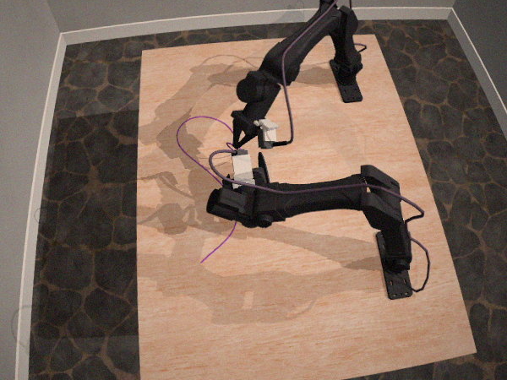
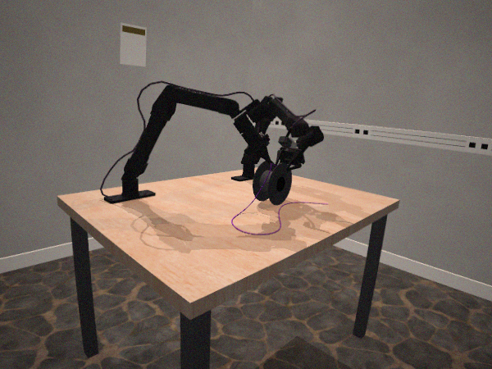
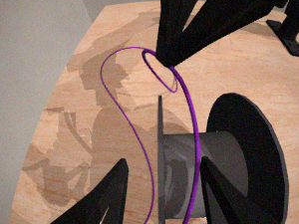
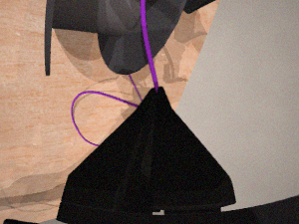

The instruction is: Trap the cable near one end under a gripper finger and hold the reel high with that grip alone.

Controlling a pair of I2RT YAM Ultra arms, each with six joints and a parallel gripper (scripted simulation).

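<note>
Right now the black reel is 40 mm behind my right hand, 70 mm to the left of it and 100 mm below it.
Now: left hand 3 cm past the black reel, 1 cm to the left of it and 7 cm above it.
</note>
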